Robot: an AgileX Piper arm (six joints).
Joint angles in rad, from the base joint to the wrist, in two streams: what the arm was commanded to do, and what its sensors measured. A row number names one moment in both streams.
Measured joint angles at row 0: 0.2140 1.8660 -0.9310 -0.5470 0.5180 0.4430
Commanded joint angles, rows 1 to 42: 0.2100 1.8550 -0.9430 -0.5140 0.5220 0.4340; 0.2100 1.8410 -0.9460 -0.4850 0.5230 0.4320; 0.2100 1.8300 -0.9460 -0.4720 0.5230 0.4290; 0.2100 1.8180 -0.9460 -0.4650 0.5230 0.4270; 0.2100 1.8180 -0.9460 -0.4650 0.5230 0.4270; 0.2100 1.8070 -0.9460 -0.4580 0.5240 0.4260; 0.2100 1.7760 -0.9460 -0.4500 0.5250 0.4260; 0.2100 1.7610 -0.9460 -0.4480 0.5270 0.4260; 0.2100 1.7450 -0.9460 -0.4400 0.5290 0.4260; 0.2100 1.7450 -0.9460 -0.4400 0.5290 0.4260; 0.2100 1.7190 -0.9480 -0.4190 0.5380 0.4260; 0.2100 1.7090 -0.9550 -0.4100 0.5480 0.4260; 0.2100 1.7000 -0.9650 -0.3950 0.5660 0.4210; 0.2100 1.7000 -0.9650 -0.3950 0.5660 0.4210; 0.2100 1.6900 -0.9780 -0.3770 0.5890 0.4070; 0.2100 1.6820 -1.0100 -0.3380 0.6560 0.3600; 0.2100 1.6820 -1.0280 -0.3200 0.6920 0.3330; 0.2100 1.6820 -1.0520 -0.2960 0.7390 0.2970; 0.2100 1.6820 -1.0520 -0.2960 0.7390 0.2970; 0.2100 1.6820 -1.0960 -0.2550 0.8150 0.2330; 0.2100 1.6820 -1.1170 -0.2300 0.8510 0.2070; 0.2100 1.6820 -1.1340 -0.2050 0.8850 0.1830; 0.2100 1.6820 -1.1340 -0.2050 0.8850 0.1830; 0.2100 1.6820 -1.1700 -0.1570 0.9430 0.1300; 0.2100 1.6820 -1.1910 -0.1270 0.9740 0.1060; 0.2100 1.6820 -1.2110 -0.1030 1.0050 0.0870; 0.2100 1.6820 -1.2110 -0.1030 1.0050 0.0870; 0.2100 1.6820 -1.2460 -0.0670 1.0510 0.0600; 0.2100 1.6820 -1.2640 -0.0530 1.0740 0.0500; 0.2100 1.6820 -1.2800 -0.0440 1.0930 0.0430; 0.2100 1.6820 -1.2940 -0.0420 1.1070 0.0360; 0.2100 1.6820 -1.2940 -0.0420 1.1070 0.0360; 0.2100 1.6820 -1.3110 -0.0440 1.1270 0.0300; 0.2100 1.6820 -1.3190 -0.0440 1.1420 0.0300; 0.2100 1.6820 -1.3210 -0.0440 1.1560 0.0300; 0.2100 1.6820 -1.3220 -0.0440 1.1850 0.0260; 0.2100 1.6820 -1.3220 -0.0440 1.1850 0.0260; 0.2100 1.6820 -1.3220 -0.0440 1.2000 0.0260; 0.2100 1.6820 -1.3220 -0.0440 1.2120 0.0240; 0.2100 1.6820 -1.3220 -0.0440 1.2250 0.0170; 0.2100 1.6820 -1.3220 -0.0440 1.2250 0.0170; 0.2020 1.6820 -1.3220 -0.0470 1.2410 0.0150
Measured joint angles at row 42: 0.2140 1.6890 -1.3190 -0.0490 1.2020 0.0370
